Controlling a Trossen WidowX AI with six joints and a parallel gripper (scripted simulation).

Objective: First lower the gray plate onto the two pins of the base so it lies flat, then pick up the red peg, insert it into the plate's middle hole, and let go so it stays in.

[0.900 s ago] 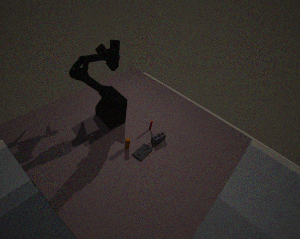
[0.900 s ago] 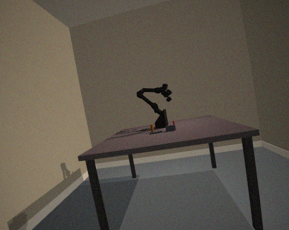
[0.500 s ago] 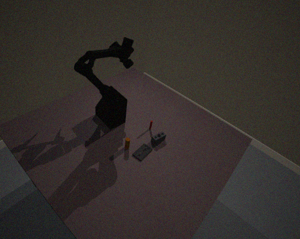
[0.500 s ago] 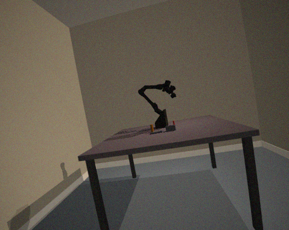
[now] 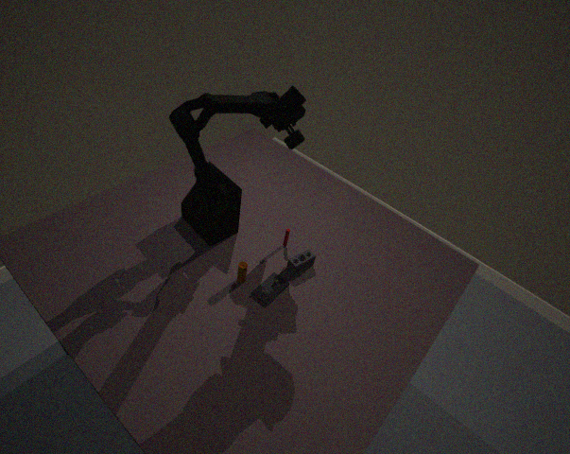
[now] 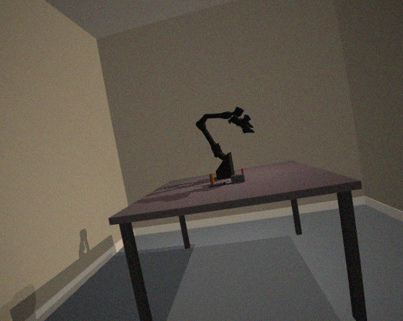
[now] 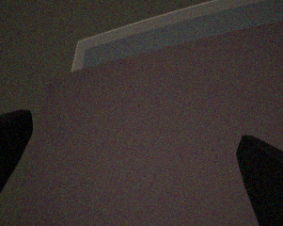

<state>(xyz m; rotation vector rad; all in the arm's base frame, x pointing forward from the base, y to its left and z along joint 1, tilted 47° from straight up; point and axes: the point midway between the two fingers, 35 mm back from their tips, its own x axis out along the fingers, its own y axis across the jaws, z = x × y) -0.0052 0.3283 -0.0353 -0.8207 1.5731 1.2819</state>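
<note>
The gray plate lies 33 cm ahead of my gripper tip, 32 cm below it and 14 cm to the right of it. Also, from my gripper tip: red peg 32 cm below, 22 cm ahead, 12 cm to the right; orange cylinder 35 cm to the right, 32 cm below, 26 cm ahead.
</note>
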